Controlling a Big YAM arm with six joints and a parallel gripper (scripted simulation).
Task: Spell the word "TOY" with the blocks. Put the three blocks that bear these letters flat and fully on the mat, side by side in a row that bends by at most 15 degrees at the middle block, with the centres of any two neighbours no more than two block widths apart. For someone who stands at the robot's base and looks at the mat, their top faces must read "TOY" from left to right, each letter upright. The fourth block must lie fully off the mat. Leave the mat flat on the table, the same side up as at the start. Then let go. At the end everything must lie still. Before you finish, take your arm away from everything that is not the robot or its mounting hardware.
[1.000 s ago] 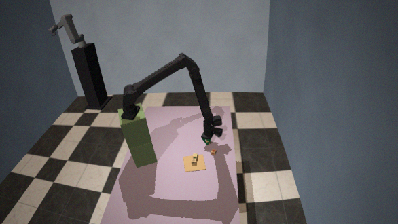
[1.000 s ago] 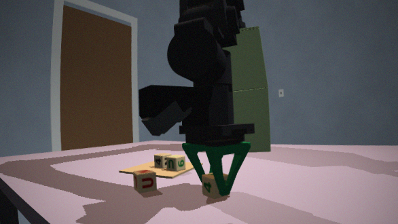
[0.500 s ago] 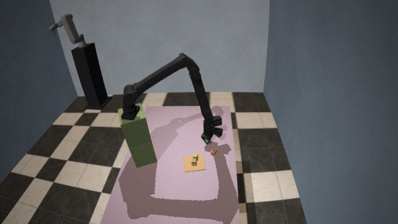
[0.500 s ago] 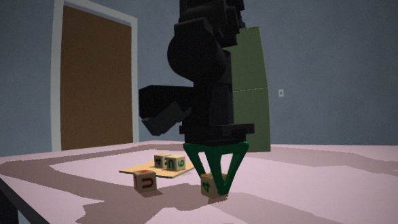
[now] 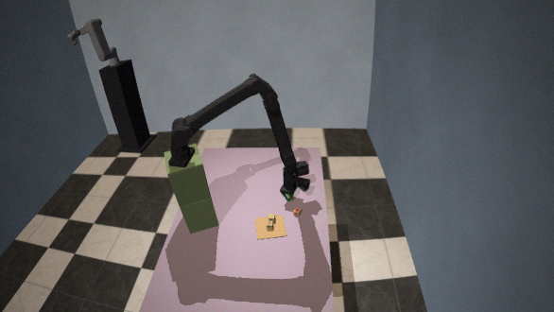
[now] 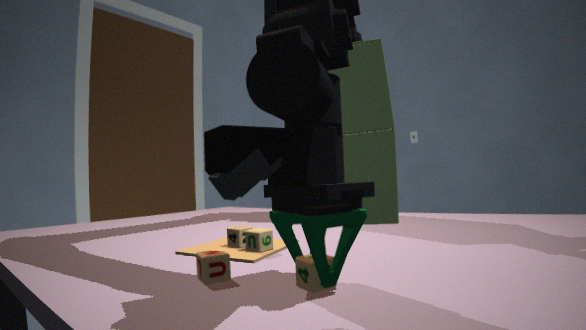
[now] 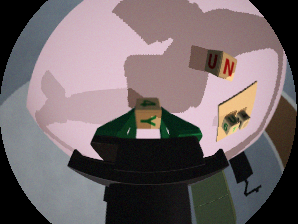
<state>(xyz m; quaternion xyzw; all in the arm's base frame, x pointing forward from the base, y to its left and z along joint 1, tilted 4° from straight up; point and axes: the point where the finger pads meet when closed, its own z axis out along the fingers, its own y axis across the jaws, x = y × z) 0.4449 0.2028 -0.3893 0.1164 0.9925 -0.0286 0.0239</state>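
Now: the black-lettered block 70 mm behind my hand, 210 mm to the right of it and 10 mm above it. From my hand the other things lie so: letter block (right at my hand); tan mat (70 mm behind, 210 mm to the right, 10 mm below).
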